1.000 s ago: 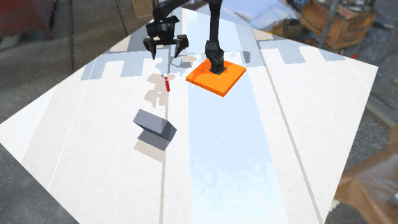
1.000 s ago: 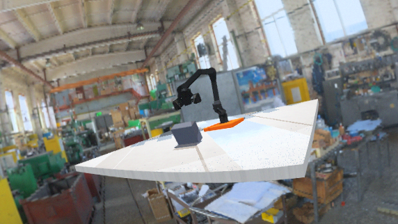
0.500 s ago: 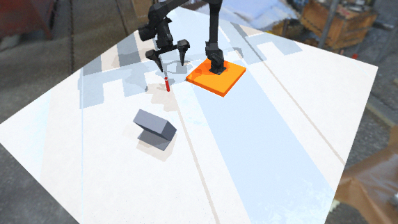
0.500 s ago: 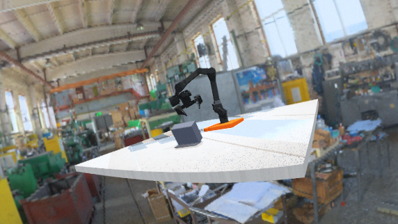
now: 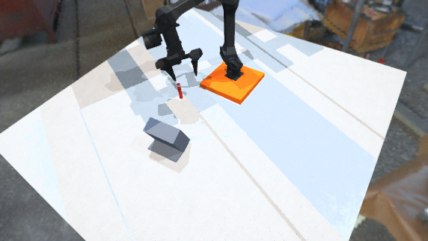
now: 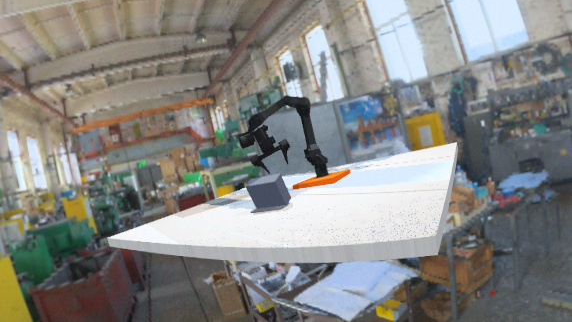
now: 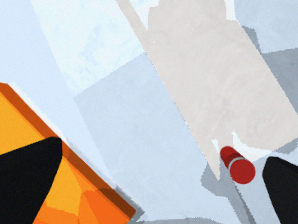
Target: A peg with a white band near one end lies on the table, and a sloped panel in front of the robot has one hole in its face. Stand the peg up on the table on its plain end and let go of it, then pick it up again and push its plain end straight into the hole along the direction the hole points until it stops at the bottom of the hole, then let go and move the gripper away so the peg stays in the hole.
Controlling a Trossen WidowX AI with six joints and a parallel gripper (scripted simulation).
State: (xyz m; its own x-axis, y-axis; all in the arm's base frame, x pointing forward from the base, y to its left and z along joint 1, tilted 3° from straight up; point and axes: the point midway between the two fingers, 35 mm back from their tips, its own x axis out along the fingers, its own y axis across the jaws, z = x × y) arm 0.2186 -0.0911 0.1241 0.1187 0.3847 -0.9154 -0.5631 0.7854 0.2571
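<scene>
The red peg lies 20 mm ahead of my gripper tip, 40 mm to the right of it and 60 mm below it. From my gripper tip the other things lie so: panel (220 mm ahead, 100 mm to the left, 60 mm below).
</scene>
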